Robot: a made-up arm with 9 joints. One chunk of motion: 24 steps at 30 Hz.
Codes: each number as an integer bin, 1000 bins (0 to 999) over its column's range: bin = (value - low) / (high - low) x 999, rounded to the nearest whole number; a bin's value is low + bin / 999 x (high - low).
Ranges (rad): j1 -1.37..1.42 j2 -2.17..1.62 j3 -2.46..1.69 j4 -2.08..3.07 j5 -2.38..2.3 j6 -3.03..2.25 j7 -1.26..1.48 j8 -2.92..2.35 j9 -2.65..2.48
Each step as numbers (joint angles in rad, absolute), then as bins.
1 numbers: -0.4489 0.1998 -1.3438 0.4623 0.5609 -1.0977 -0.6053 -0.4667 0.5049
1 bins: 330 625 269 493 628 366 239 465 614
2 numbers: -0.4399 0.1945 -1.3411 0.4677 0.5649 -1.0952 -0.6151 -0.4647 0.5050
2 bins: 333 623 269 494 629 366 235 465 614
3 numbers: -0.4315 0.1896 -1.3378 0.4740 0.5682 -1.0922 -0.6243 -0.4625 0.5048
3 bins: 336 622 270 495 629 367 232 466 614
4 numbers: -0.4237 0.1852 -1.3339 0.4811 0.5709 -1.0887 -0.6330 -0.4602 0.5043
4 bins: 339 621 271 497 630 367 229 466 614
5 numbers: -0.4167 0.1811 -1.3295 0.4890 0.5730 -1.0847 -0.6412 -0.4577 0.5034
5 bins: 341 620 272 498 630 368 226 467 614
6 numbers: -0.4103 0.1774 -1.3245 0.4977 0.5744 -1.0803 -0.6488 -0.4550 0.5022
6 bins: 344 619 273 500 631 369 223 467 614
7 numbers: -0.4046 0.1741 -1.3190 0.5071 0.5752 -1.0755 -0.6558 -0.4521 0.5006
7 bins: 346 618 275 502 631 370 220 468 614
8 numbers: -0.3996 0.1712 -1.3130 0.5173 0.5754 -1.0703 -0.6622 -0.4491 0.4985
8 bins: 347 617 276 504 631 371 218 468 613
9 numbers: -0.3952 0.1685 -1.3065 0.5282 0.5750 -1.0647 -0.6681 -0.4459 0.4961
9 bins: 349 616 278 506 631 372 216 469 613
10 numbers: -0.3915 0.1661 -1.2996 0.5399 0.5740 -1.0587 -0.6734 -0.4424 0.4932
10 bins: 350 616 279 508 631 373 214 470 612
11 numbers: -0.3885 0.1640 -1.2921 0.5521 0.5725 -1.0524 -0.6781 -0.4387 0.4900
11 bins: 351 615 281 511 630 374 212 470 611
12 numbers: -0.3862 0.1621 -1.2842 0.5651 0.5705 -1.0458 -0.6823 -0.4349 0.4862
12 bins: 352 615 283 513 630 375 211 471 611
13 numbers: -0.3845 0.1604 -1.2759 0.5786 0.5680 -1.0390 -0.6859 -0.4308 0.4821
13 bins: 353 614 285 516 629 377 209 472 610
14 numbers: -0.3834 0.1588 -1.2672 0.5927 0.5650 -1.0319 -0.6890 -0.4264 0.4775
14 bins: 353 614 287 518 629 378 208 473 609
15 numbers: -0.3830 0.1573 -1.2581 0.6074 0.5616 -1.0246 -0.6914 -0.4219 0.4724
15 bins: 353 613 289 521 628 379 207 474 608
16 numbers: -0.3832 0.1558 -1.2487 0.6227 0.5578 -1.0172 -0.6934 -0.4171 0.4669
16 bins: 353 613 292 524 627 381 207 474 607
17 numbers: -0.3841 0.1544 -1.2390 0.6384 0.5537 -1.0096 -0.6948 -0.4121 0.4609
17 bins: 353 613 294 527 626 382 206 475 606
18 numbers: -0.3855 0.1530 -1.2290 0.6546 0.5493 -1.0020 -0.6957 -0.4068 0.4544
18 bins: 353 612 296 530 625 384 206 476 605
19 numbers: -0.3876 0.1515 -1.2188 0.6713 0.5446 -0.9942 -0.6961 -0.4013 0.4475
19 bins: 352 612 299 534 624 385 206 477 603
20 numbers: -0.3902 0.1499 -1.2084 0.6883 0.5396 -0.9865 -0.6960 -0.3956 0.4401
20 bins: 351 611 301 537 623 387 206 479 602
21 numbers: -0.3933 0.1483 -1.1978 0.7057 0.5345 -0.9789 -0.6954 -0.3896 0.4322
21 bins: 350 611 304 540 622 388 206 480 600
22 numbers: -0.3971 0.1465 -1.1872 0.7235 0.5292 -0.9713 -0.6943 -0.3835 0.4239
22 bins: 348 611 306 544 621 390 206 481 599
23 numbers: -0.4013 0.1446 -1.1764 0.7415 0.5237 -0.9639 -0.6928 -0.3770 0.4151
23 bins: 347 610 309 547 620 391 207 482 597
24 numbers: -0.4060 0.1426 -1.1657 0.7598 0.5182 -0.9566 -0.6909 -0.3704 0.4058
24 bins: 345 610 312 551 619 392 207 483 595
